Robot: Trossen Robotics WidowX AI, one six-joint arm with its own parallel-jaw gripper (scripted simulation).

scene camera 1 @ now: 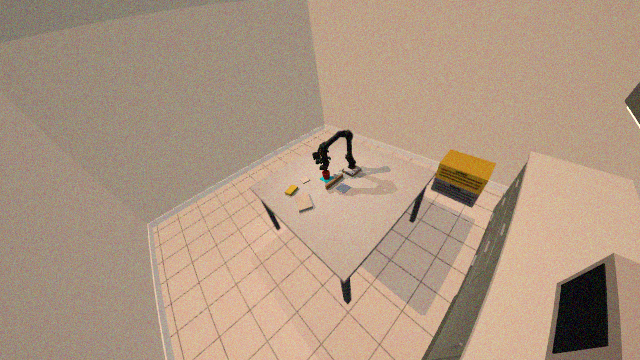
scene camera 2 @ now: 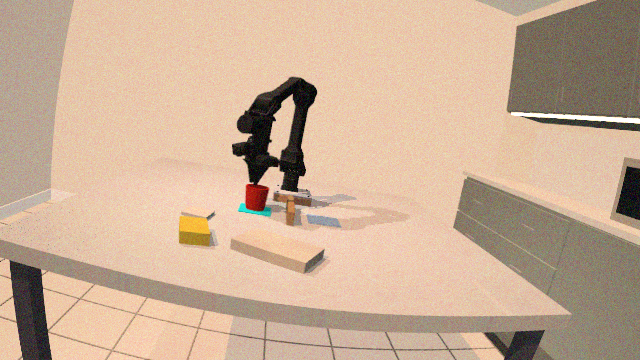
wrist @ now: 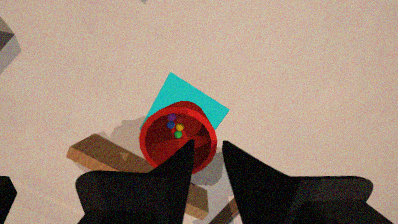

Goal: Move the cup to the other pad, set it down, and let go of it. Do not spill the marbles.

In view: my gripper [scene camera 2: 253, 183], a red cup [wrist: 157, 142], a yellow block [scene camera 2: 192, 231], a cyan pad [wrist: 174, 89] and a wooden t-shaped bar [wrist: 95, 152].
My gripper also shows in the wrist view [wrist: 208, 144]. The wrist view does not show the yellow block: it is out of frame.
